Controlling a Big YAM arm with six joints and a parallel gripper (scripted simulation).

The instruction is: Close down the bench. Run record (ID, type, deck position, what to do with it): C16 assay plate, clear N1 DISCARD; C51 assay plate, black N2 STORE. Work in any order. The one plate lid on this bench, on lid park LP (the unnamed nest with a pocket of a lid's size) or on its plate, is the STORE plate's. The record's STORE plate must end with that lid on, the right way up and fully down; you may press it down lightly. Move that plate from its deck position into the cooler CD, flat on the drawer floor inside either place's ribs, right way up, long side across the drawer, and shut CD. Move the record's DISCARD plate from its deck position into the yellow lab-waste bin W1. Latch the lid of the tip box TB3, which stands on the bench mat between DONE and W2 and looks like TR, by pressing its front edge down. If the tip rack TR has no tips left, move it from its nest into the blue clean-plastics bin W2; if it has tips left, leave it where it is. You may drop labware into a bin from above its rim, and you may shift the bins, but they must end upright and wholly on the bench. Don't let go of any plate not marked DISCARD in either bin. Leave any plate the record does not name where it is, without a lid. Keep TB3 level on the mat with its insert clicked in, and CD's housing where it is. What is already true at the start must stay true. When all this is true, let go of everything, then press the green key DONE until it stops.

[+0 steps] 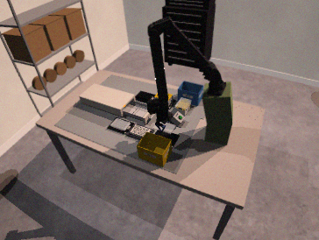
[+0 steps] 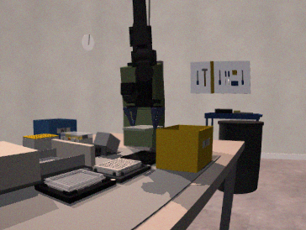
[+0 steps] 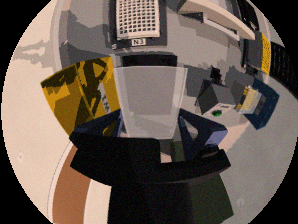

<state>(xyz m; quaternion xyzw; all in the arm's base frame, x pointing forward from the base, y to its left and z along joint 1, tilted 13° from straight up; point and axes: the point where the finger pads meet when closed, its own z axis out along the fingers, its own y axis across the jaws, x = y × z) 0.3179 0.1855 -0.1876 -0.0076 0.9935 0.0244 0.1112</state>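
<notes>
The black plate is 370 mm ahead of my hand, 340 mm to the right of it and 100 mm below it. From my hand the other things lie so: green key DONE: 40 mm behind, 180 mm to the right, 50 mm below; then clear plate lid: right at my hand; then yellow bin W1: 10 mm behind, 160 mm to the left, 80 mm below.
</notes>
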